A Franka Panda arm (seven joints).
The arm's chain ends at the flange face. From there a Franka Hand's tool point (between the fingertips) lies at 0.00 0.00 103.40 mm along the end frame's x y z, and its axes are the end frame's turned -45 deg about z.
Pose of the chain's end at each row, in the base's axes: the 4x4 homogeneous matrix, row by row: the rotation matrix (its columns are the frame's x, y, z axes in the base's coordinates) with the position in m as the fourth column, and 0 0 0 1 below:
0.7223 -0.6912 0.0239 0.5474; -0.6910 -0.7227 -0.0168 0.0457; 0.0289 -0.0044 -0.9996 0.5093; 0 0 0 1
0.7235 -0.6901 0.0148 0.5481; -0.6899 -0.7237 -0.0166 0.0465; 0.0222 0.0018 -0.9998 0.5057; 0 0 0 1
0.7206 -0.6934 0.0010 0.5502; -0.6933 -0.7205 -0.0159 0.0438; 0.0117 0.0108 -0.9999 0.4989; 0 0 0 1
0.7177 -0.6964 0.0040 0.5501; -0.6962 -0.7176 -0.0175 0.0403; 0.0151 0.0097 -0.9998 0.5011; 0 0 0 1
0.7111 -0.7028 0.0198 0.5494; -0.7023 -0.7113 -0.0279 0.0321; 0.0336 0.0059 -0.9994 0.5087; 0 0 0 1
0.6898 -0.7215 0.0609 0.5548; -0.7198 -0.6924 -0.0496 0.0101; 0.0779 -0.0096 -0.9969 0.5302; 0 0 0 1
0.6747 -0.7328 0.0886 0.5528; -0.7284 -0.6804 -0.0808 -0.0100; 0.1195 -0.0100 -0.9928 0.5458; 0 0 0 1
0.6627 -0.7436 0.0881 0.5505; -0.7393 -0.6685 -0.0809 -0.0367; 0.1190 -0.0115 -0.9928 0.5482; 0 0 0 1
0.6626 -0.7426 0.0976 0.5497; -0.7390 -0.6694 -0.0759 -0.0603; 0.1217 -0.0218 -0.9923 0.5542; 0 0 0 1
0.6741 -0.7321 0.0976 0.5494; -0.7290 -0.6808 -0.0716 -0.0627; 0.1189 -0.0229 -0.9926 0.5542; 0 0 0 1
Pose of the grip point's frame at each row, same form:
0.9995 0.0220 0.0239 0.5499; 0.0224 -0.9996 -0.0168 0.0440; 0.0235 0.0173 -0.9996 0.4059; 0 0 0 1
0.9996 0.0236 0.0148 0.5496; 0.0239 -0.9996 -0.0166 0.0448; 0.0144 0.0170 -0.9998 0.4023; 0 0 0 1
0.9998 0.0192 0.0010 0.5503; 0.0192 -0.9997 -0.0159 0.0422; 0.0006 0.0159 -0.9999 0.3955; 0 0 0 1
0.9999 0.0151 0.0040 0.5505; 0.0151 -0.9997 -0.0175 0.0385; 0.0038 0.0175 -0.9998 0.3977; 0 0 0 1
0.9998 0.0059 0.0198 0.5514; 0.0064 -0.9996 -0.0279 0.0292; 0.0196 0.0279 -0.9994 0.4054; 0 0 0 1
0.9979 -0.0224 0.0609 0.5611; -0.0194 -0.9986 -0.0496 0.0050; 0.0619 0.0483 -0.9969 0.4271; 0 0 0 1
0.9953 -0.0411 0.0886 0.5620; -0.0339 -0.9962 -0.0808 -0.0184; 0.0916 0.0774 -0.9928 0.4431; 0 0 0 1
0.9944 -0.0572 0.0881 0.5596; -0.0501 -0.9955 -0.0809 -0.0451; 0.0923 0.0760 -0.9928 0.4455; 0 0 0 1
0.9936 -0.0566 0.0976 0.5598; -0.0492 -0.9959 -0.0759 -0.0681; 0.1015 0.0706 -0.9923 0.4516; 0 0 0 1
0.9943 -0.0410 0.0976 0.5595; -0.0341 -0.9969 -0.0716 -0.0701; 0.1003 0.0679 -0.9926 0.4516; 0 0 0 1

